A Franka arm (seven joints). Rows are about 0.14 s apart.
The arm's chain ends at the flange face. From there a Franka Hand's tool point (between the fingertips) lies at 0.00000 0.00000 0.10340 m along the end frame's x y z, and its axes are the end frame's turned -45 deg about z.
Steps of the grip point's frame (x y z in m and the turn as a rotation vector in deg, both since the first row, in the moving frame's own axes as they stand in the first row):
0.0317, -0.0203, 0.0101, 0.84, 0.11, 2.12
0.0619, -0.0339, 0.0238, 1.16, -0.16, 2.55
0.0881, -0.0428, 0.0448, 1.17, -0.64, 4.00
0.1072, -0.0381, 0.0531, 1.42, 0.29, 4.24
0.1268, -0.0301, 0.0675, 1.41, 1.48, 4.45
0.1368, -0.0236, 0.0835, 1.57, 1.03, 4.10
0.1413, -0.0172, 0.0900, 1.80, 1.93, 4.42
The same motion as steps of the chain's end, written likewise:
0.0090, -0.0355, 0.0101, 0.67, -0.52, 2.12
0.0215, -0.0664, 0.0238, 0.71, -0.93, 2.55
0.0343, -0.0918, 0.0448, 0.37, -1.28, 4.00
0.0502, -0.1005, 0.0531, 1.21, -0.80, 4.24
0.0681, -0.1073, 0.0676, 2.04, 0.05, 4.45
0.0806, -0.1101, 0.0836, 1.84, -0.38, 4.10
0.0874, -0.1073, 0.0901, 2.64, 0.09, 4.42

